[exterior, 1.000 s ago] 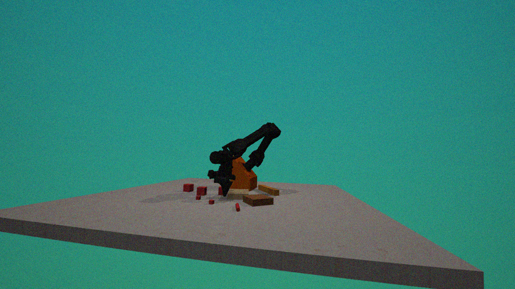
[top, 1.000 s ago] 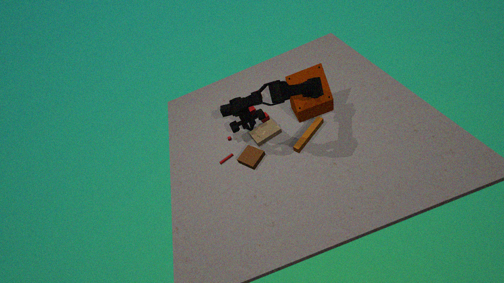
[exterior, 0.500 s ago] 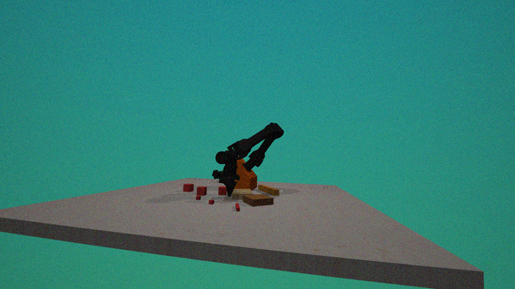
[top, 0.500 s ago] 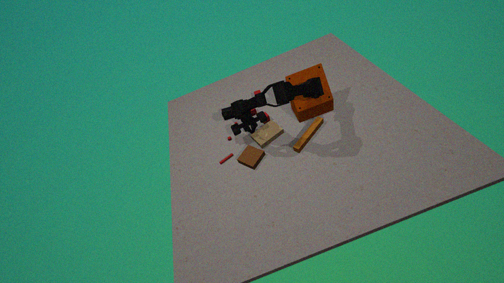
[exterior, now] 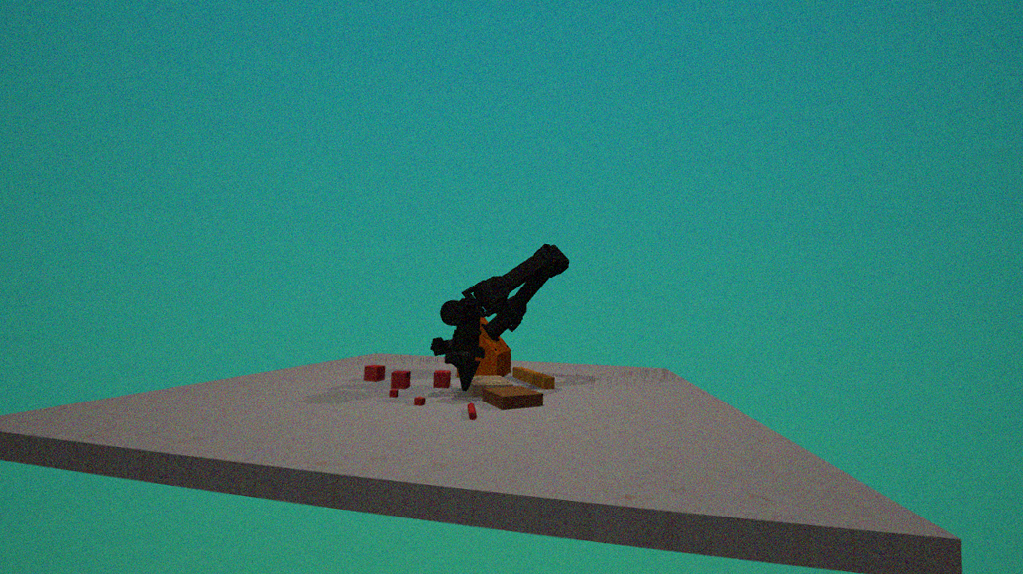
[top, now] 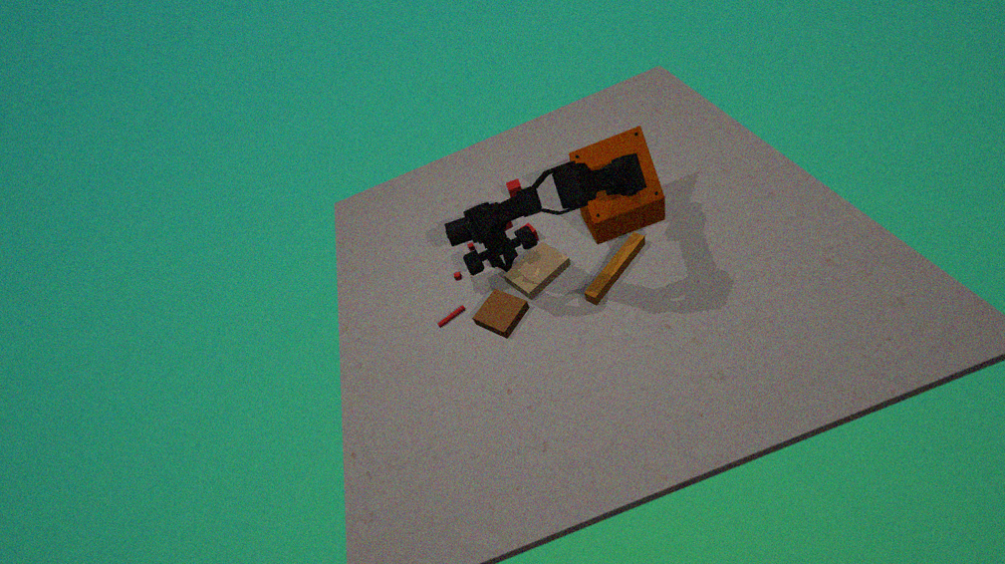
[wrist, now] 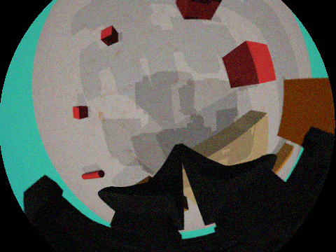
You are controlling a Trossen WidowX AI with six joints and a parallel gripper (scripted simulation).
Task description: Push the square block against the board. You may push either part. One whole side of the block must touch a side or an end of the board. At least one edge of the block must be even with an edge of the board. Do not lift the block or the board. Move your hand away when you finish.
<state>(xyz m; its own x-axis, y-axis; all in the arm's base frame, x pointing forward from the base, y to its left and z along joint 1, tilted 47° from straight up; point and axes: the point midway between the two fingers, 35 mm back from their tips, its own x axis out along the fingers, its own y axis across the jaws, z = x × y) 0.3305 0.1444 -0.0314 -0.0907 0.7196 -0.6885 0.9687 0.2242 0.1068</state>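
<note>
My gripper tip is 80 mm past the pale tan board and 30 mm to the right of it. From my gripper tip the other things lie so: brown square block: 130 mm to the left, 40 mm ahead; then red rod: 170 mm ahead, 90 mm to the left; then orange-yellow slat: 260 mm behind, 100 mm to the left, 10 mm above.
</note>
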